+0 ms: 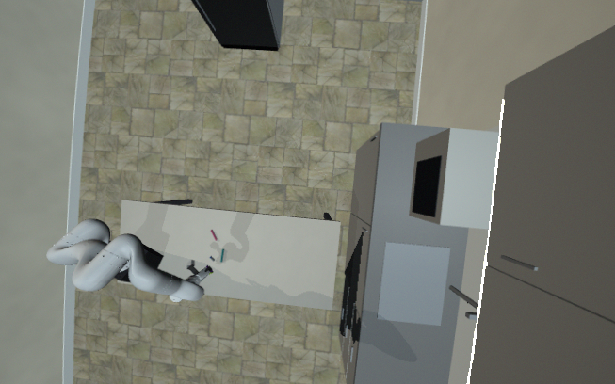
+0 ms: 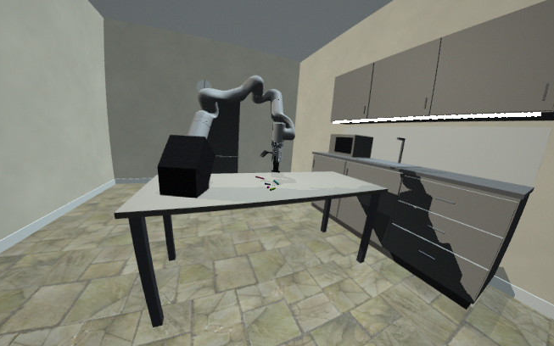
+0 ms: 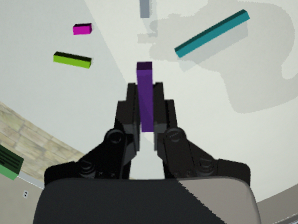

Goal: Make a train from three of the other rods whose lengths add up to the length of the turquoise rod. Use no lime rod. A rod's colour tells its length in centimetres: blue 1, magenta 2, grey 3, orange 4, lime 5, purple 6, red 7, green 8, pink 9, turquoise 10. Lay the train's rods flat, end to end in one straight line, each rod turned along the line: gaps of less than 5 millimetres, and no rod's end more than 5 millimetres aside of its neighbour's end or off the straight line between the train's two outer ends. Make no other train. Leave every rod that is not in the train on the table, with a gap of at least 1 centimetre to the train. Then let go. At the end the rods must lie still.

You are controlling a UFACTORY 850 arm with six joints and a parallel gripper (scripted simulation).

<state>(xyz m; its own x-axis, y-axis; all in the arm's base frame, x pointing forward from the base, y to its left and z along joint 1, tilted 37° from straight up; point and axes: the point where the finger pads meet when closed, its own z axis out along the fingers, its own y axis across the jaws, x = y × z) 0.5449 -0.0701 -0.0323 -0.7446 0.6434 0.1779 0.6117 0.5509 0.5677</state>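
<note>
Now: hand 120 mm above the grey rod, 40 mm past it and 30 mm to the right of it. The rest, counted from my hand: magenta rod 120 mm below, 60 mm behind, 40 mm to the right; small blue rod 120 mm below, 50 mm behind, 40 mm to the left; purple rod 20 mm below.
</note>
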